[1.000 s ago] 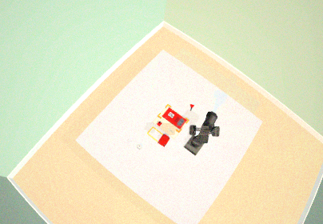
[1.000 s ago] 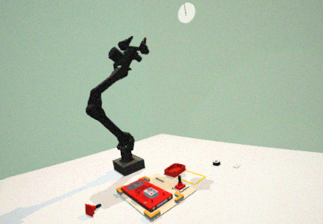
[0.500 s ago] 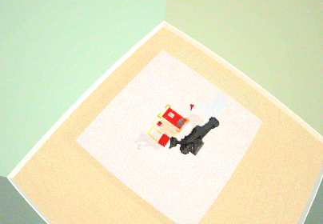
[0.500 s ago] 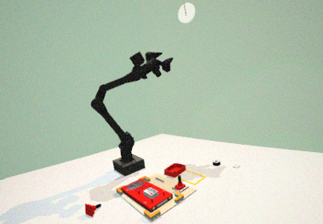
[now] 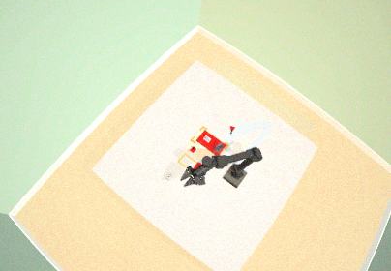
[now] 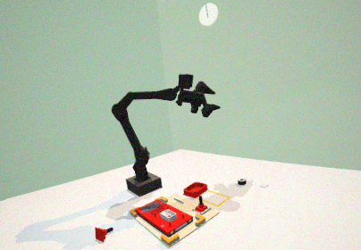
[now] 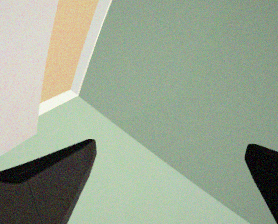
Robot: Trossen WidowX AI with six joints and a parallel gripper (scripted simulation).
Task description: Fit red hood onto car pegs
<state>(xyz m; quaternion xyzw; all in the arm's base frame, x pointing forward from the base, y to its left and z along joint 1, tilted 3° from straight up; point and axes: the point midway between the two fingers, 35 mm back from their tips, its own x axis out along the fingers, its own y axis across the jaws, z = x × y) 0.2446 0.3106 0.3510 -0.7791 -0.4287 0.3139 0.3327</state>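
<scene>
My gripper tip is now 2 cm past the red hood, 23 cm to the left of it and 39 cm above it. The rest, counted from my gripper tip: grey engine block 4 cm ahead, 46 cm to the right, 37 cm below.
</scene>
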